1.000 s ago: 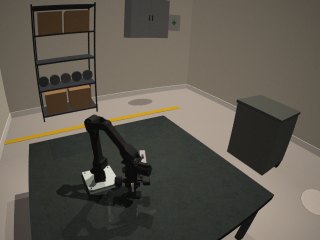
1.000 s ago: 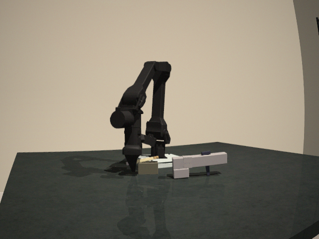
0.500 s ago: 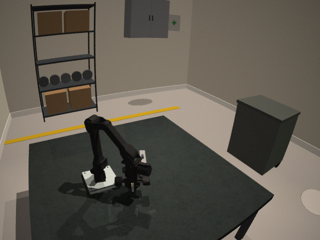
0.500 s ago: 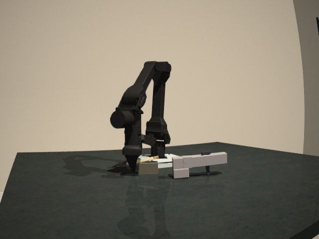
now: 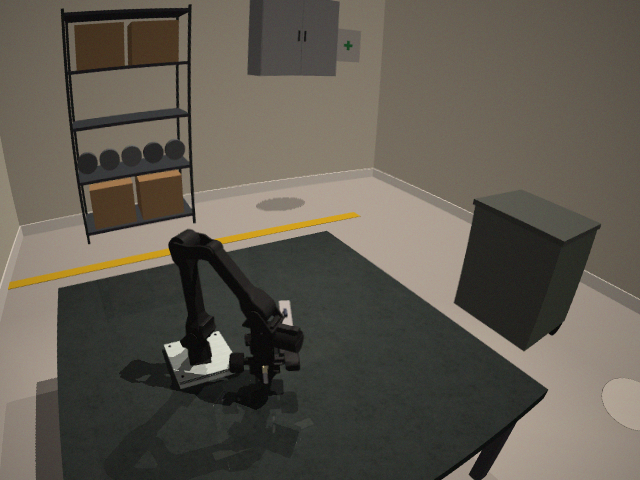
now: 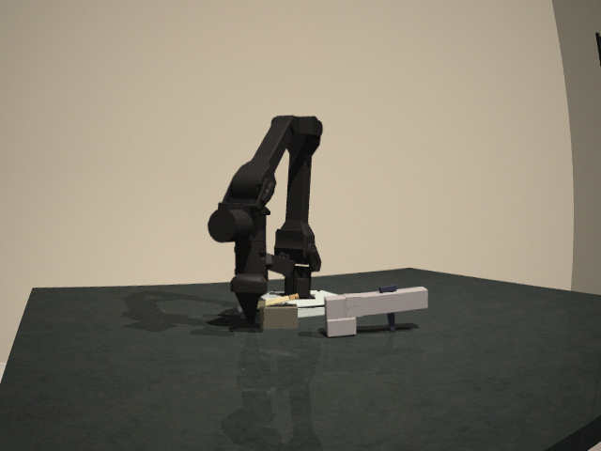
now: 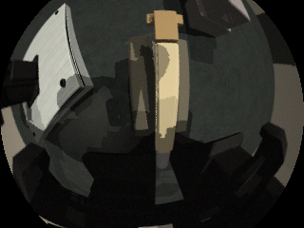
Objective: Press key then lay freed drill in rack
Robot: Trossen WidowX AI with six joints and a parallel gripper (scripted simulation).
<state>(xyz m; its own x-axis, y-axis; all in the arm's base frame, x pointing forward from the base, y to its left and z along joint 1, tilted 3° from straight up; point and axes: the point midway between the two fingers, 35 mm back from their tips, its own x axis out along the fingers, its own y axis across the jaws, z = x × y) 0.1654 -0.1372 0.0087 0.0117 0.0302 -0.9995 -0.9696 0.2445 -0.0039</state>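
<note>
My gripper tip is now 40 mm to the right of the drill, 40 mm below it and 10 mm short of it. Also, from my gripper tip: rack 50 mm to the left, 10 mm ahead, 10 mm above; housing 190 mm to the left, 120 mm ahead, 40 mm above; dark blue key 220 mm to the left, 130 mm ahead, 50 mm above.
</note>
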